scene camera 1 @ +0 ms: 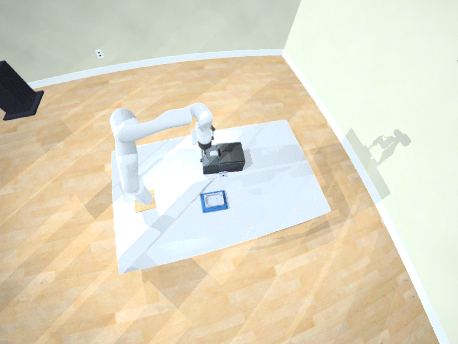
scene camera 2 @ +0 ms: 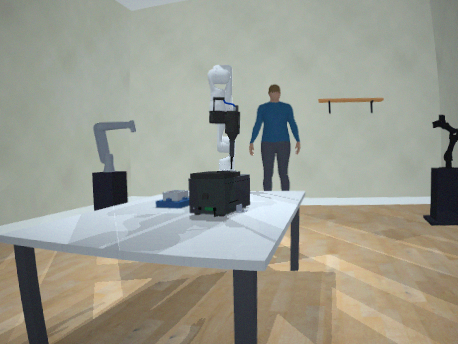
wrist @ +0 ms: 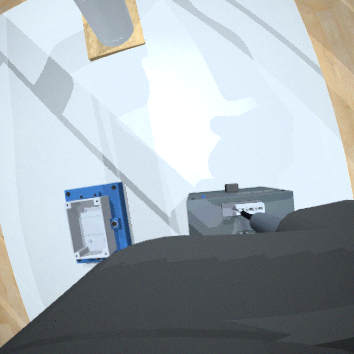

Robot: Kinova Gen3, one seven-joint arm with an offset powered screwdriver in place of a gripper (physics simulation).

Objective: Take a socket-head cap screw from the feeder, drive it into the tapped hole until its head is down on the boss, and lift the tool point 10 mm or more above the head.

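Observation:
The dark screw feeder (scene camera 1: 232, 163) (scene camera 2: 207, 192) (wrist: 202, 216) stands on the table. A light pick-up strip (wrist: 255, 207) with small details is on its top. My screwdriver (scene camera 1: 202, 159) (scene camera 2: 231, 167) (wrist: 242, 212) points down with its tip at or just above the feeder's top, by the strip. No screw can be made out on the bit; the tip is too small to tell. A grey open housing (scene camera 1: 215, 200) (scene camera 2: 175, 195) (wrist: 107, 225) sits on a blue fixture plate (scene camera 1: 215, 210) (scene camera 2: 170, 204) (wrist: 125, 215). Which opening is the tapped hole cannot be told.
The arm's base stands on a wooden plate (scene camera 1: 151, 205) (wrist: 140, 40) on the white table (scene camera 1: 280, 200) (scene camera 2: 150, 245) (wrist: 35, 150). In scene camera 2, a person (scene camera 2: 276, 122) stands behind the table, and another grey arm (scene camera 2: 102, 142) stands on a dark pedestal (scene camera 2: 110, 190) at the left.

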